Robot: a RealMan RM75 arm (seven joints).
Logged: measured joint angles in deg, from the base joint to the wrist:
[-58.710 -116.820 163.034 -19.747 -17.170 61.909 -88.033]
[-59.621 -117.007 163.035 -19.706 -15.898 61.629 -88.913]
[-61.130 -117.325 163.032 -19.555 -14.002 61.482 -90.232]
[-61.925 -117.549 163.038 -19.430 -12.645 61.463 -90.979]
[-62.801 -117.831 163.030 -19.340 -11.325 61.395 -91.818]
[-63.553 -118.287 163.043 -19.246 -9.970 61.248 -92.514]
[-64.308 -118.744 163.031 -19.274 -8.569 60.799 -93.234]
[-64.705 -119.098 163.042 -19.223 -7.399 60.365 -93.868]
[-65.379 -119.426 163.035 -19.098 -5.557 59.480 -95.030]
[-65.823 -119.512 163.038 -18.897 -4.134 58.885 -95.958]
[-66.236 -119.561 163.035 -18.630 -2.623 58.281 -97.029]
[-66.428 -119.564 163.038 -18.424 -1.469 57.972 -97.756]
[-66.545 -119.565 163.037 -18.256 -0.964 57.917 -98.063]
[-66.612 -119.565 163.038 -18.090 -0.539 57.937 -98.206]
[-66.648 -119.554 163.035 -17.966 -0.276 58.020 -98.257]
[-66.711 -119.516 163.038 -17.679 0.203 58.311 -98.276]
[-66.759 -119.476 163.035 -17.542 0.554 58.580 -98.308]
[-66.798 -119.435 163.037 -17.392 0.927 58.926 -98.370]
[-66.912 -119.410 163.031 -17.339 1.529 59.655 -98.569]
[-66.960 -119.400 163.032 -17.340 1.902 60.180 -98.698]
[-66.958 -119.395 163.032 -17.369 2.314 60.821 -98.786]
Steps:
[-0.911 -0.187 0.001 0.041 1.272 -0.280 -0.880]
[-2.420 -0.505 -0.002 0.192 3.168 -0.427 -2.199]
[-3.215 -0.729 0.004 0.317 4.525 -0.446 -2.946]
[-4.091 -1.011 -0.004 0.407 5.845 -0.514 -3.785]
[-4.843 -1.467 0.009 0.501 7.200 -0.661 -4.481]
[-5.598 -1.924 -0.003 0.473 8.601 -1.110 -5.201]
[-5.995 -2.278 0.008 0.524 9.771 -1.544 -5.835]
[-6.669 -2.606 0.001 0.649 11.613 -2.429 -6.997]
[-7.113 -2.692 0.004 0.850 13.036 -3.024 -7.925]
[-7.526 -2.741 0.001 1.117 14.547 -3.628 -8.996]
[-7.718 -2.744 0.004 1.323 15.701 -3.937 -9.723]
[-7.835 -2.745 0.003 1.491 16.206 -3.992 -10.030]
[-7.902 -2.745 0.004 1.657 16.631 -3.972 -10.173]
[-7.938 -2.734 0.001 1.781 16.894 -3.889 -10.224]
[-8.001 -2.696 0.004 2.068 17.373 -3.598 -10.243]
[-8.049 -2.656 0.001 2.205 17.724 -3.329 -10.275]
[-8.088 -2.615 0.003 2.355 18.097 -2.983 -10.337]
[-8.202 -2.590 -0.003 2.408 18.699 -2.254 -10.536]
[-8.250 -2.580 -0.002 2.407 19.072 -1.729 -10.665]
[-8.248 -2.575 -0.002 2.378 19.484 -1.088 -10.753]

